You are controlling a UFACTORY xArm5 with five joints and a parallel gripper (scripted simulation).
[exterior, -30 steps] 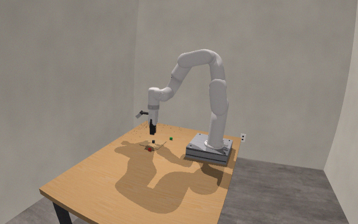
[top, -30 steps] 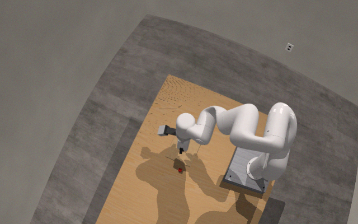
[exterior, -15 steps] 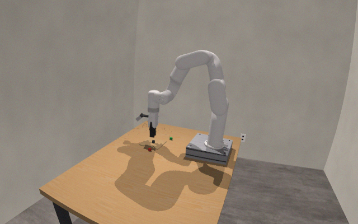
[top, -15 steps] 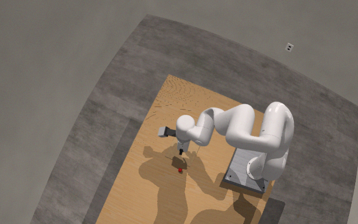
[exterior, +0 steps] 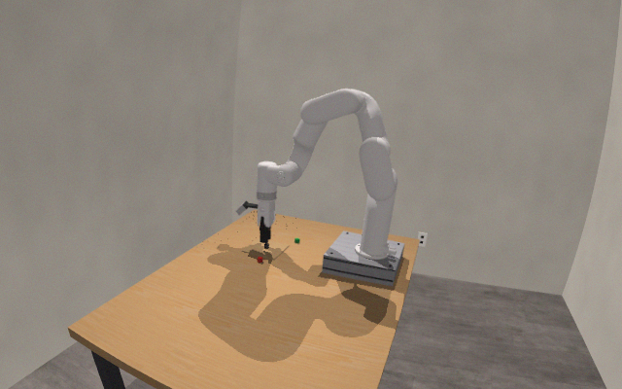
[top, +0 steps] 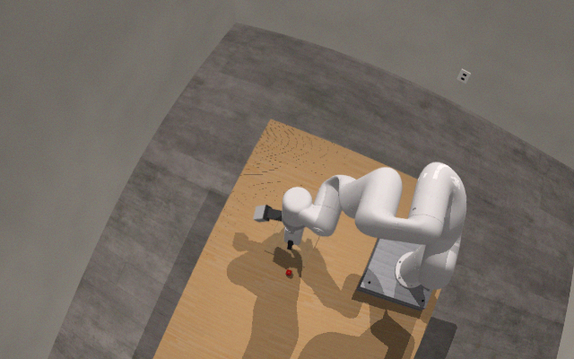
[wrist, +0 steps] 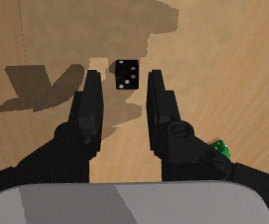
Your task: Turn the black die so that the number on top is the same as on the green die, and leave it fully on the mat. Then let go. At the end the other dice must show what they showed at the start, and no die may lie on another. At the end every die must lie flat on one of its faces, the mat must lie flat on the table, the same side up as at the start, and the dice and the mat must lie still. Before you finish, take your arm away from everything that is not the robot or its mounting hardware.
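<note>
The black die is 40 mm below my hand. Round my hand: tan mat 50 mm below; red die 50 mm behind, 100 mm to the left, 50 mm below; green die 70 mm behind, 130 mm to the right, 50 mm below.
</note>
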